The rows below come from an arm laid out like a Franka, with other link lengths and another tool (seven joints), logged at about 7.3 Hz.
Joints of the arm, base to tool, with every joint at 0 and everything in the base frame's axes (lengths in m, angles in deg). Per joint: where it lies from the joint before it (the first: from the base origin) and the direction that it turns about. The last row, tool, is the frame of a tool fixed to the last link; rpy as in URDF.
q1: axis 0 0 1 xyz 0 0 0.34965
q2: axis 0 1 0 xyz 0 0 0
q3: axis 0 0 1 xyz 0 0 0.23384
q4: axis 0 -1 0 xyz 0.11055 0 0
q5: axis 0 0 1 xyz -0.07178 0 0.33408
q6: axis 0 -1 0 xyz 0 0 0
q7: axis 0 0 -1 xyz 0.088 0 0
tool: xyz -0.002 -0.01 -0.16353 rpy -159.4 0 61.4
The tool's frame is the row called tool.
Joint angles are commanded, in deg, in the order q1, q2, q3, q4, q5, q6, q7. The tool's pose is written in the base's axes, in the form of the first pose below.
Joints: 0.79 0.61 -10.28 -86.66 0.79 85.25 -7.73
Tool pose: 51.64 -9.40 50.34; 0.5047 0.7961 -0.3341; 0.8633 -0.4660 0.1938; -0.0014 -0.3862 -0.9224
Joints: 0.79 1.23 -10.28 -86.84 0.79 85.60 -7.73
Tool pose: 51.88 -9.41 49.70; 0.5047 0.7929 -0.3414; 0.8633 -0.4663 0.1932; -0.0059 -0.3922 -0.9199
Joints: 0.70 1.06 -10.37 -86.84 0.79 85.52 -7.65
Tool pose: 51.78 -9.57 49.84; 0.5086 0.7914 -0.3390; 0.8610 -0.4698 0.1949; -0.0050 -0.3911 -0.9204
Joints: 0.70 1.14 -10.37 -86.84 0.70 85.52 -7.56
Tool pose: 51.80 -9.59 49.77; 0.5100 0.7900 -0.3403; 0.8602 -0.4717 0.1940; -0.0072 -0.3916 -0.9201
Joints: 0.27 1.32 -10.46 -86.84 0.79 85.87 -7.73
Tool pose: 51.86 -10.05 49.66; 0.5153 0.7884 -0.3361; 0.8570 -0.4763 0.1966; -0.0051 -0.3894 -0.9211
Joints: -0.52 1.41 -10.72 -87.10 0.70 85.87 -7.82
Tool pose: 51.65 -11.02 49.39; 0.5296 0.7778 -0.3386; 0.8482 -0.4898 0.2016; -0.0090 -0.3939 -0.9191
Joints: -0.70 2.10 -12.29 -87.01 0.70 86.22 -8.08
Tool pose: 51.58 -12.61 48.89; 0.5514 0.7630 -0.3373; 0.8341 -0.5107 0.2084; -0.0132 -0.3963 -0.9180
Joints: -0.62 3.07 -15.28 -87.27 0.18 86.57 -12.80
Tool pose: 51.20 -15.38 47.92; 0.5246 0.7720 -0.3590; 0.8509 -0.4892 0.1913; -0.0279 -0.4058 -0.9135
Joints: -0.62 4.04 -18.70 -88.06 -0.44 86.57 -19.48
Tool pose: 50.31 -18.53 46.55; 0.4744 0.7847 -0.3990; 0.8792 -0.4453 0.1696; -0.0446 -0.4313 -0.9011
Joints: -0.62 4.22 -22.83 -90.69 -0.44 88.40 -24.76
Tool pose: 48.97 -22.10 44.84; 0.4564 0.7863 -0.4164; 0.8887 -0.4256 0.1703; -0.0433 -0.4478 -0.8931
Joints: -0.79 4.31 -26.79 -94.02 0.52 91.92 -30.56
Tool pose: 47.70 -25.46 42.89; 0.4326 0.8021 -0.4118; 0.9014 -0.3955 0.1765; -0.0213 -0.4475 -0.8940
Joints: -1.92 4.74 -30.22 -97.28 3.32 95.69 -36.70
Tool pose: 46.24 -28.71 40.73; 0.4168 0.8215 -0.3890; 0.9085 -0.3629 0.2071; 0.0290 -0.4398 -0.8976
